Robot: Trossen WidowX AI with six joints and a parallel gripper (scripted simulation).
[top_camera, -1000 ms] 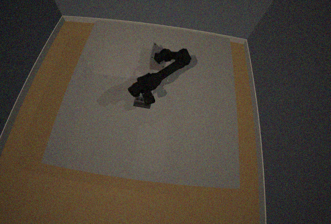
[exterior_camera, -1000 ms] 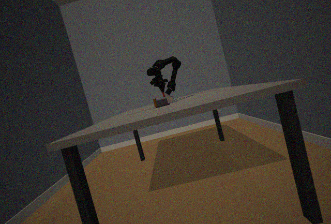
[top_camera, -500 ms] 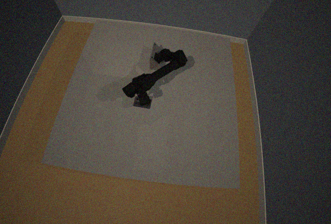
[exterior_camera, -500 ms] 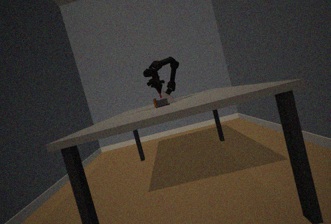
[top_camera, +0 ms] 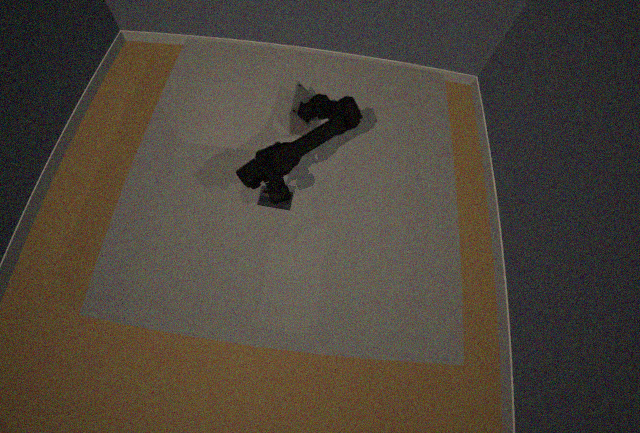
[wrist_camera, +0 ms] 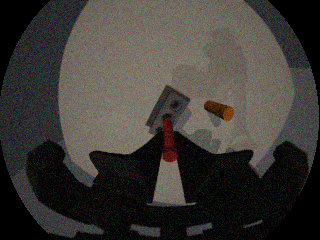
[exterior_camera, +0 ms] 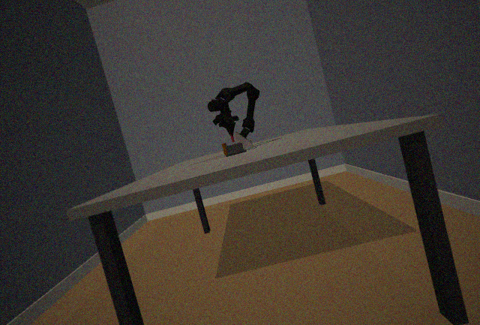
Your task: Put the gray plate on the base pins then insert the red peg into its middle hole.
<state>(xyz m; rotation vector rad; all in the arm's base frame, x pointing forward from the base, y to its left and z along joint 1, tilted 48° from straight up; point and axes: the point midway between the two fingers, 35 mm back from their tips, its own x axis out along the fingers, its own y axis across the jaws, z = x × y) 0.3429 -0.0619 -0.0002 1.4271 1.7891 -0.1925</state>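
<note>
My gripper tip is now 70 mm above the gray plate. Also, from my gripper tip: red peg right at my gripper tip; orange cylinder 90 mm behind, 80 mm to the right, 70 mm below; dark base 110 mm below.
</note>
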